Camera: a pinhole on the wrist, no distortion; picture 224 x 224 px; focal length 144.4 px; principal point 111.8 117.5 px. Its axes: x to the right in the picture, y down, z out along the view. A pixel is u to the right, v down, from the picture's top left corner.
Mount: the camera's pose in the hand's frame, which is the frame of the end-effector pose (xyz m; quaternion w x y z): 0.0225 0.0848 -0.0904 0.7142 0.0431 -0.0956 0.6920
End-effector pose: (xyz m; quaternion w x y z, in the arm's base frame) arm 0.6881 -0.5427 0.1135 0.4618 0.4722 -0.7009 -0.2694
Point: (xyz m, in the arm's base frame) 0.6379 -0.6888 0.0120
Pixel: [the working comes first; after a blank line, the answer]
In the camera's frame: -0.1637 -0.0981 0.2177

3 52
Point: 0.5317 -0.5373 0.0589
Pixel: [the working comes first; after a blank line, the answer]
In the camera's frame: -0.0119 0.0084 0.2632

105 122
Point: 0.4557 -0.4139 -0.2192
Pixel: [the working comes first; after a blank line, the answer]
In the camera's frame: -0.1232 0.2013 0.4840

75 178
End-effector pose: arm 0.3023 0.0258 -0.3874 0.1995 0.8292 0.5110 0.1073
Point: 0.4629 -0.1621 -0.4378
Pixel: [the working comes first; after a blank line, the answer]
In the camera's frame: 0.1392 0.1019 0.2233

202 183
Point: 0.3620 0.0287 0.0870
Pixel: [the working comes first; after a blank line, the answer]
In the camera's frame: 0.1061 0.0338 -0.3390

behind the camera
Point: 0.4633 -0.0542 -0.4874
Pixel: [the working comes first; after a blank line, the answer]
In the camera's frame: 0.0824 0.0008 0.2487

160 118
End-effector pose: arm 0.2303 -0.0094 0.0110 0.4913 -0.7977 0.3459 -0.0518
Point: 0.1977 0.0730 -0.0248
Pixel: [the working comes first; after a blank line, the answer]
In the camera's frame: -0.0322 0.0738 0.1719

85 180
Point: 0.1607 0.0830 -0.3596
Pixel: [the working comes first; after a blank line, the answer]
In the camera's frame: 0.2855 0.0215 0.2713

outside the picture
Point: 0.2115 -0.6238 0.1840
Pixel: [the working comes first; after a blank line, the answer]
In the camera's frame: -0.1299 -0.2570 -0.4686

behind the camera
